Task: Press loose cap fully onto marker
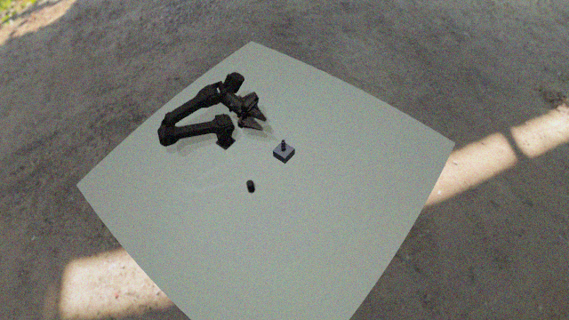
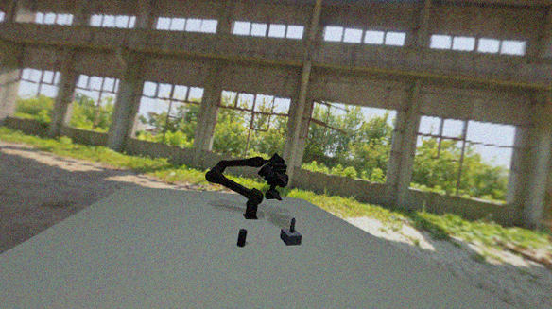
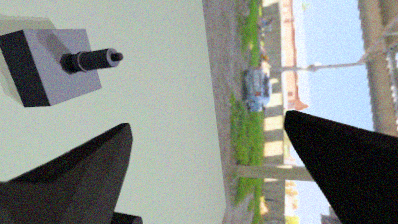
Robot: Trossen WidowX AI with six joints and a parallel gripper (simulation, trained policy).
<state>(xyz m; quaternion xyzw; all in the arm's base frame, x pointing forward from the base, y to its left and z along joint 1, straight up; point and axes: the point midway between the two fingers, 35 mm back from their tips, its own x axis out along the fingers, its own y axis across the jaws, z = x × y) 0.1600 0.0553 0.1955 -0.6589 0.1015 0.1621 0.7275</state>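
Right now the black cap is 17 cm to the right of my gripper tip, 16 cm below it and 6 cm ahead of it. From my gripper tip the other things lie so: grey holder block: 17 cm below, 5 cm ahead, 4 cm to the left.
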